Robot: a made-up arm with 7 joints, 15 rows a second.
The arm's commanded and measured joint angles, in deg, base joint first. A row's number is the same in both.
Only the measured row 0 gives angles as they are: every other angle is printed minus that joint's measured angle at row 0.
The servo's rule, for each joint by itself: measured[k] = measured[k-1] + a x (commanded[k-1-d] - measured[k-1]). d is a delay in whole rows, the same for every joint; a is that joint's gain. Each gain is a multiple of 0.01, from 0.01 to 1. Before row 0 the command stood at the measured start. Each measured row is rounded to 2 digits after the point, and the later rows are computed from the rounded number. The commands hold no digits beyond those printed.
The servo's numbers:
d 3
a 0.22 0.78 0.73 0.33 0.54 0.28 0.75
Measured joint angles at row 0: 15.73, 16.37, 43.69, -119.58, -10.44, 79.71, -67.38
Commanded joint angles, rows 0 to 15: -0.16, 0.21, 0.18, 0.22, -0.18, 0.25, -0.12; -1.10, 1.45, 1.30, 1.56, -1.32, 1.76, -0.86; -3.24, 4.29, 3.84, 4.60, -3.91, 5.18, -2.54; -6.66, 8.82, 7.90, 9.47, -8.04, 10.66, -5.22; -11.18, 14.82, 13.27, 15.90, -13.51, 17.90, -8.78; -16.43, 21.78, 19.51, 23.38, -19.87, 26.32, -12.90; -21.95, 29.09, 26.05, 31.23, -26.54, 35.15, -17.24; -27.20, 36.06, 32.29, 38.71, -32.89, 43.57, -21.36; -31.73, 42.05, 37.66, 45.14, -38.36, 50.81, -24.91; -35.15, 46.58, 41.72, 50.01, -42.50, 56.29, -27.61; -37.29, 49.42, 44.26, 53.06, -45.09, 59.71, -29.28; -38.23, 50.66, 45.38, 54.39, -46.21, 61.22, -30.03; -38.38, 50.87, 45.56, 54.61, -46.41, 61.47, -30.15; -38.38, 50.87, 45.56, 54.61, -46.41, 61.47, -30.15; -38.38, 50.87, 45.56, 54.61, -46.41, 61.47, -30.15; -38.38, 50.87, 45.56, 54.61, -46.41, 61.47, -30.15
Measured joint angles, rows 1 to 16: 0.00, 0.00, 0.00, 0.00, 0.00, 0.00, 0.00; 0.00, 0.00, 0.00, 0.00, 0.00, 0.00, 0.00; 0.00, 0.00, 0.00, 0.00, 0.00, 0.00, 0.00; -0.04, 0.16, 0.13, 0.07, -0.10, 0.07, -0.09; -0.27, 1.17, 0.98, 0.56, -0.76, 0.54, -0.67; -0.92, 3.60, 3.07, 1.89, -2.46, 1.84, -2.07; -2.18, 7.67, 6.60, 4.39, -5.47, 4.31, -4.43; -4.16, 13.25, 11.47, 8.19, -9.81, 8.12, -7.69; -6.86, 19.90, 17.34, 13.20, -15.24, 13.22, -11.60; -10.18, 27.07, 23.70, 19.15, -21.34, 19.36, -15.83; -13.92, 34.08, 29.97, 25.60, -27.58, 26.14, -19.98; -17.84, 40.30, 35.58, 32.05, -33.40, 33.05, -23.68; -21.65, 45.20, 40.06, 37.98, -38.31, 39.56, -26.63; -25.09, 48.49, 43.13, 42.96, -41.97, 45.20, -28.62; -27.98, 50.18, 44.77, 46.73, -44.26, 49.69, -29.68; -30.27, 50.72, 45.35, 49.33, -45.42, 52.99, -30.03
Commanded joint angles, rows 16 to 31: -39.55, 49.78, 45.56, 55.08, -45.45, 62.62, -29.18; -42.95, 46.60, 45.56, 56.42, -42.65, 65.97, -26.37; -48.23, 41.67, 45.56, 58.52, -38.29, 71.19, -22.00; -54.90, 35.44, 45.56, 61.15, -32.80, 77.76, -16.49; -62.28, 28.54, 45.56, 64.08, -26.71, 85.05, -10.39; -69.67, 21.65, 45.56, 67.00, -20.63, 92.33, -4.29; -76.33, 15.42, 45.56, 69.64, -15.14, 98.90, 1.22; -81.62, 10.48, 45.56, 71.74, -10.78, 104.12, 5.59; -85.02, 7.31, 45.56, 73.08, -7.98, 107.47, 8.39; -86.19, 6.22, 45.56, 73.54, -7.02, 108.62, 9.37; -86.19, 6.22, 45.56, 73.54, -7.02, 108.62, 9.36; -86.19, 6.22, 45.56, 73.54, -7.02, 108.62, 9.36; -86.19, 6.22, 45.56, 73.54, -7.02, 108.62, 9.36; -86.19, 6.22, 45.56, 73.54, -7.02, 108.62, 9.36; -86.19, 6.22, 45.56, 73.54, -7.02, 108.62, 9.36; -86.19, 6.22, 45.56, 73.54, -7.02, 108.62, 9.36
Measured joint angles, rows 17 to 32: -32.05, 50.84, 45.50, 51.07, -45.95, 55.36, -30.12; -33.44, 50.86, 45.54, 52.24, -46.20, 57.07, -30.14; -34.53, 50.87, 45.55, 53.02, -46.31, 58.30, -30.15; -35.63, 50.02, 45.56, 53.70, -45.85, 59.51, -29.42; -37.24, 47.35, 45.56, 54.60, -44.12, 61.32, -27.13; -39.66, 42.92, 45.56, 55.89, -40.97, 64.08, -23.28; -43.01, 37.09, 45.56, 57.63, -36.56, 67.91, -18.19; -47.25, 30.42, 45.56, 59.76, -31.24, 72.71, -12.34; -52.18, 23.58, 45.56, 62.15, -25.51, 78.20, -6.30; -57.49, 17.22, 45.56, 64.62, -19.91, 84.00, -0.66; -62.80, 11.96, 45.56, 66.97, -14.98, 89.63, 4.03; -67.69, 8.33, 45.56, 68.99, -11.20, 94.63, 7.30; -71.76, 6.68, 45.56, 70.49, -8.94, 98.55, 8.85; -74.93, 6.32, 45.56, 71.50, -7.90, 101.37, 9.23; -77.41, 6.24, 45.56, 72.17, -7.42, 103.40, 9.33; -79.34, 6.22, 45.56, 72.62, -7.20, 104.86, 9.35
